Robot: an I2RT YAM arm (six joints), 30 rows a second.
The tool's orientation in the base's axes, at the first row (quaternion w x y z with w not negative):
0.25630 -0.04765 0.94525 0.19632
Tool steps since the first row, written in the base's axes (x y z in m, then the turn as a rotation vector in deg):
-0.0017 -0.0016 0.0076 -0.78 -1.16 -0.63
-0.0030 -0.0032 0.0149 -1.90 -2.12 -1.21
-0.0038 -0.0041 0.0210 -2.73 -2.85 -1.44
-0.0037 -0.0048 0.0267 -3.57 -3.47 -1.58
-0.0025 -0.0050 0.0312 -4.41 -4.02 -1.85
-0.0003 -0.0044 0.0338 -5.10 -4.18 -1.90
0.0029 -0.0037 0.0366 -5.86 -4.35 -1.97
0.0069 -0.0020 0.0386 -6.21 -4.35 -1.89
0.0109 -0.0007 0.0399 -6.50 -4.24 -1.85
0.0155 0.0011 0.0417 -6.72 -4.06 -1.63
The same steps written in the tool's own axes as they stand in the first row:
-0.0024 0.0015 -0.0074 0.98 -1.13 -0.32
-0.0049 0.0028 -0.0145 2.23 -2.00 -0.77
-0.0073 0.0042 -0.0200 3.05 -2.60 -1.26
-0.0103 0.0056 -0.0248 3.84 -3.05 -1.78
-0.0136 0.0067 -0.0278 4.70 -3.49 -2.18
-0.0168 0.0077 -0.0286 5.32 -3.52 -2.53
-0.0210 0.0087 -0.0291 6.01 -3.56 -2.89
-0.0254 0.0102 -0.0281 6.27 -3.47 -3.12
-0.0295 0.0111 -0.0268 6.50 -3.30 -3.24
-0.0344 0.0125 -0.0254 6.58 -3.01 -3.45

